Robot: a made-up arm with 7 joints. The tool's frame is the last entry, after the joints.
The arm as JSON. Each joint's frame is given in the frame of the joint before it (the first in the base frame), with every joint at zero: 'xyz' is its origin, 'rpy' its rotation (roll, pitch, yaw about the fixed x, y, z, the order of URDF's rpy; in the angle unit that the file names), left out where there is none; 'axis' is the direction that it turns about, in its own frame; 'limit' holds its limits. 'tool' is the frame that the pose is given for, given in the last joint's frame.
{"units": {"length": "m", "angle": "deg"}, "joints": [
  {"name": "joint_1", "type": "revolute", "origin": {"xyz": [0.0, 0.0, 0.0]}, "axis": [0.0, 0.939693, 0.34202], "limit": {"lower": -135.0, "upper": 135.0}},
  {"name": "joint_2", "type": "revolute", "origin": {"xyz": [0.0, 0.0, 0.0]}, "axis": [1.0, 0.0, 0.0], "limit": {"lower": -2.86, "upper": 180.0}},
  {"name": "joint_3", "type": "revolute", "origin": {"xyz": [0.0, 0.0, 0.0]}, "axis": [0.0, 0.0, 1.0], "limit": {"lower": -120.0, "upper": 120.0}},
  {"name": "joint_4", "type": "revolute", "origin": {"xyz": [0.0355, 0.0, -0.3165]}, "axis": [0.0, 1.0, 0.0], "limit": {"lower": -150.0, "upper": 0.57}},
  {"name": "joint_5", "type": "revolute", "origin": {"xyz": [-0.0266, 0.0, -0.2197]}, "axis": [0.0, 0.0, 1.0], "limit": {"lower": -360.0, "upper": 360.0}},
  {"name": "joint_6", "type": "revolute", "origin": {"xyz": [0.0, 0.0, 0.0]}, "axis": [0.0, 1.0, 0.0], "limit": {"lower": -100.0, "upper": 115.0}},
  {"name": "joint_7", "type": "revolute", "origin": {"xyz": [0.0, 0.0, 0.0]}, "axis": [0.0, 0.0, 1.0], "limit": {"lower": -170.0, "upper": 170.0}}
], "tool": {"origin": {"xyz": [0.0, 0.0, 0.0]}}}
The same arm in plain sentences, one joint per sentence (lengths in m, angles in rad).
The arm has seven revolute joints in a row. What follows holds with every joint at zero, and every direction is one of the base frame's.
The first joint is mounted at the same point as the base frame's origin and turns about the direction (0, 0.9397, 0.342), from -2.3562 to 2.3562 rad.
The second joint is mounted at the same point as the first joint and turns about +x, from -0.0499 to 3.1416 rad.
The third joint is mounted at the same point as the second joint and turns about +z, from -2.0944 to 2.0944 rad.
The fourth joint is mounted 0.0355 m along +x and 0.3165 m along -z from the third joint and turns about +y, from -2.618 to 0.0099 rad.
The fifth joint is mounted 0.0266 m along -x and 0.2197 m along -z from the fourth joint and turns about +z, from -6.2832 to 6.2832 rad.
The sixth joint is mounted at the same point as the fifth joint and turns about +y, from -1.7453 to 2.0071 rad.
The seventh joint is mounted at the same point as the sixth joint and turns about +z, from -2.9671 to 2.9671 rad.
The tool frame, which is the frame that the pose is given for, is mounted at the same point as the seventh joint; its axes are parallel to the base frame's.

